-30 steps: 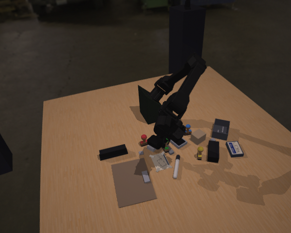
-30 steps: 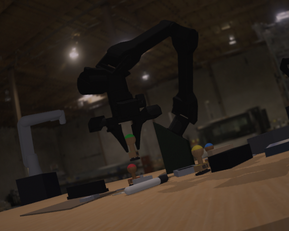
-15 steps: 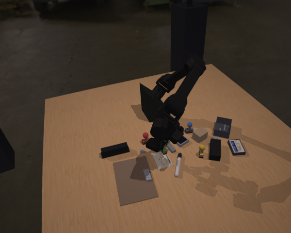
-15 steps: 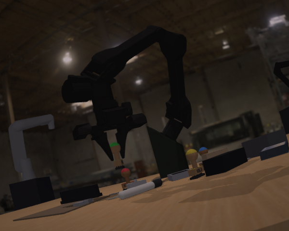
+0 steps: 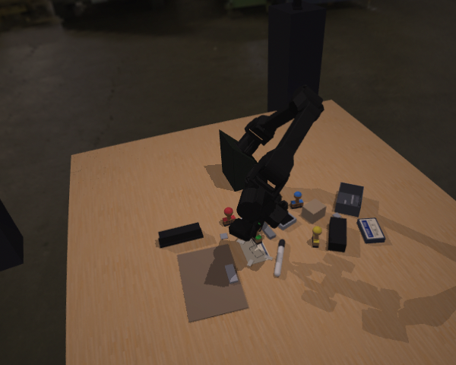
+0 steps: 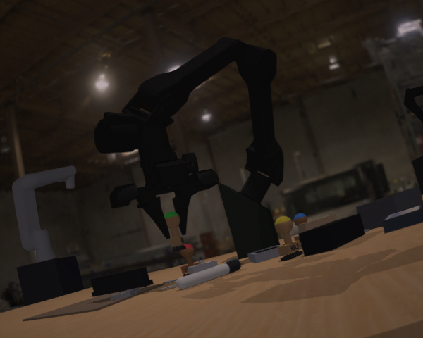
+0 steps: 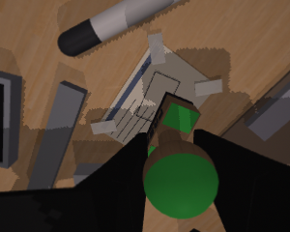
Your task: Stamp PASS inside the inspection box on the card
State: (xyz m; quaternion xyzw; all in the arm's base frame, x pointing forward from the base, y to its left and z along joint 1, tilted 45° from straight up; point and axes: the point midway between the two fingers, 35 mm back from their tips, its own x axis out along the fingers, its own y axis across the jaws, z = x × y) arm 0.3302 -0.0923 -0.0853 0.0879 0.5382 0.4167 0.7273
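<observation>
Now: the card 1 cm behind my gripper tip and 8 cm below it. Also, from my gripper tip: white marker: 4 cm ahead, 6 cm to the left, 7 cm below; green-knobbed PASS stamp: right at my gripper tip; grey bar: 9 cm behind, 7 cm to the left, 8 cm below.
</observation>
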